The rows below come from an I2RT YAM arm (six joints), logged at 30 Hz.
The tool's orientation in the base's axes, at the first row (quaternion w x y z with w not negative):
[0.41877, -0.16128, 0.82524, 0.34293]
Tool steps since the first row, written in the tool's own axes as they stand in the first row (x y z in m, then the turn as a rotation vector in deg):
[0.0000, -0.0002, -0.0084, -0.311, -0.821, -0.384]
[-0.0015, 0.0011, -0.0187, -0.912, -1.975, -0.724]
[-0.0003, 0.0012, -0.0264, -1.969, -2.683, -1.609]
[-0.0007, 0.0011, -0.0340, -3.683, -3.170, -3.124]
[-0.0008, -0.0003, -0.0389, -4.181, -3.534, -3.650]
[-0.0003, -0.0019, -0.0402, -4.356, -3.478, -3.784]
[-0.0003, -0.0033, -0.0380, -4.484, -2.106, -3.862]
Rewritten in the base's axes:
[-0.0048, -0.0060, 0.0034, 0.417, -0.861, 0.055]
[-0.0106, -0.0124, 0.0094, 1.217, -1.934, 0.180]
[-0.0158, -0.0177, 0.0117, 1.727, -3.082, 1.089]
[-0.0199, -0.0231, 0.0151, 2.140, -4.527, 2.880]
[-0.0219, -0.0275, 0.0166, 2.334, -5.166, 3.341]
[-0.0221, -0.0295, 0.0161, 2.330, -5.224, 3.561]
[-0.0201, -0.0290, 0.0146, 1.601, -4.303, 4.287]

